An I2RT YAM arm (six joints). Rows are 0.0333 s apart.
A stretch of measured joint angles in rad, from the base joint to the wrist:
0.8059 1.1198 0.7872 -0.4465 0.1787 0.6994
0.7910 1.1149 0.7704 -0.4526 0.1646 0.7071
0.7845 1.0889 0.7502 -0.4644 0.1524 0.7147
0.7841 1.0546 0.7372 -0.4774 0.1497 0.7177
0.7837 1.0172 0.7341 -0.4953 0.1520 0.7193
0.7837 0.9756 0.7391 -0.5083 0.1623 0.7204
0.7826 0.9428 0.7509 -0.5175 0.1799 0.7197
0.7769 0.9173 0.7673 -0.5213 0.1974 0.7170
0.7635 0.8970 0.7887 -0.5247 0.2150 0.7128
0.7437 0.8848 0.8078 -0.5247 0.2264 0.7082
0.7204 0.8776 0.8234 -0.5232 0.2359 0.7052
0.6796 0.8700 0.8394 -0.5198 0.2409 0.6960
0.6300 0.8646 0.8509 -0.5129 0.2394 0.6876
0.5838 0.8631 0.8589 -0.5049 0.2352 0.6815
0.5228 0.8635 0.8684 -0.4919 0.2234 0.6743
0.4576 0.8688 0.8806 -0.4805 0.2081 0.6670
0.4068 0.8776 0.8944 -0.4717 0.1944 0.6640
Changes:
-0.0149 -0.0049 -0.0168 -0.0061 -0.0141 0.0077
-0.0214 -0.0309 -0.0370 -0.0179 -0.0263 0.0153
-0.0218 -0.0652 -0.0500 -0.0309 -0.0290 0.0183
-0.0222 -0.1026 -0.0531 -0.0488 -0.0267 0.0199
-0.0222 -0.1442 -0.0481 -0.0618 -0.0164 0.0210
-0.0233 -0.1770 -0.0363 -0.0710 0.0012 0.0203
-0.0290 -0.2025 -0.0199 -0.0748 0.0187 0.0176
-0.0424 -0.2228 0.0015 -0.0782 0.0363 0.0134
-0.0622 -0.2350 0.0206 -0.0782 0.0477 0.0088
-0.0855 -0.2422 0.0362 -0.0767 0.0572 0.0058
-0.1263 -0.2498 0.0522 -0.0733 0.0622 -0.0034
-0.1759 -0.2552 0.0637 -0.0664 0.0607 -0.0118
-0.2221 -0.2567 0.0717 -0.0584 0.0565 -0.0179
-0.2831 -0.2563 0.0812 -0.0454 0.0447 -0.0251
-0.3483 -0.2510 0.0934 -0.0340 0.0294 -0.0324
-0.3991 -0.2422 0.1072 -0.0252 0.0157 -0.0354

